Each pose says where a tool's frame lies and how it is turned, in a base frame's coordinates. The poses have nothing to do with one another.
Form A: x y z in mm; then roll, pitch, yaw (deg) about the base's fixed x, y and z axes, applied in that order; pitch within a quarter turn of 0, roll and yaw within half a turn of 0.
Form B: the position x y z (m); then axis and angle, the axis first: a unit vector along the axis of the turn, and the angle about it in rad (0 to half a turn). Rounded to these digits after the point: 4 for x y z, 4 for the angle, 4 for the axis.
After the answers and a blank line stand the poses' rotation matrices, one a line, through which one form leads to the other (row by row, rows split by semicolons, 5 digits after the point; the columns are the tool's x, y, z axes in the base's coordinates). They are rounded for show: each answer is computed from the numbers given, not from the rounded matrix.
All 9 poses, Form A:
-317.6 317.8 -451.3 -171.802 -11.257 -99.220
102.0 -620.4 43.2 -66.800 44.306 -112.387
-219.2 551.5 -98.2 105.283 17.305 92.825
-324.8 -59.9 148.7 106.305 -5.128 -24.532
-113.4 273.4 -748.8 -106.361 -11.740 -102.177
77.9 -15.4 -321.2 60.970 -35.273 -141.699
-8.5 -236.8 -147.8 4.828 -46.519 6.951
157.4 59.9 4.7 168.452 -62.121 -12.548
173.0 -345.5 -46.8 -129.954 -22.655 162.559
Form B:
-0.3176 0.3178 -0.4513 0.6488 -0.7518 0.1176 3.0848
0.1020 -0.6204 0.0432 -0.0277 0.7504 -0.6604 1.8479
-0.2192 0.5515 -0.0982 0.5493 0.7300 0.4066 2.0939
-0.3248 -0.0599 0.1487 0.9631 -0.2435 -0.1146 1.8720
-0.1134 0.2734 -0.7488 -0.5764 0.6114 -0.5421 2.5096
0.0779 -0.0154 -0.3212 -0.0968 -0.5960 -0.7971 2.2866
-0.0085 -0.2368 -0.1478 0.1552 -0.9715 0.1793 0.8295
0.1574 0.0599 0.0047 0.8501 -0.1462 0.5059 2.8571
0.1730 -0.3455 -0.0468 -0.0542 -0.9174 0.3944 2.6593

-0.15714 -0.98145 0.10979; -0.96809 0.13111 -0.21357; 0.19521 -0.13985 -0.97074
-0.27255 0.60877 0.74506; -0.66169 0.44358 -0.60449; -0.69849 -0.65775 0.28191
-0.04705 0.24912 0.96733; 0.95357 0.29958 -0.03077; -0.29746 0.92097 -0.25166
0.90609 -0.19461 -0.37567; -0.41354 -0.21979 -0.88356; 0.08938 0.95594 -0.27963
-0.20652 -0.31653 0.92583; -0.95705 -0.13142 -0.25842; 0.20347 -0.93943 -0.27580
-0.64069 0.69701 -0.32201; -0.50600 -0.06787 0.85986; 0.57747 0.71384 0.39618
0.68306 -0.18121 -0.70753; 0.08328 0.98174 -0.17105; 0.72560 0.05791 0.68567
0.45644 -0.38559 0.80187; -0.10159 -0.91791 -0.38356; 0.88394 0.09361 -0.45814
-0.88041 -0.08922 -0.46574; 0.27660 0.70115 -0.65718; 0.38518 -0.70741 -0.59262

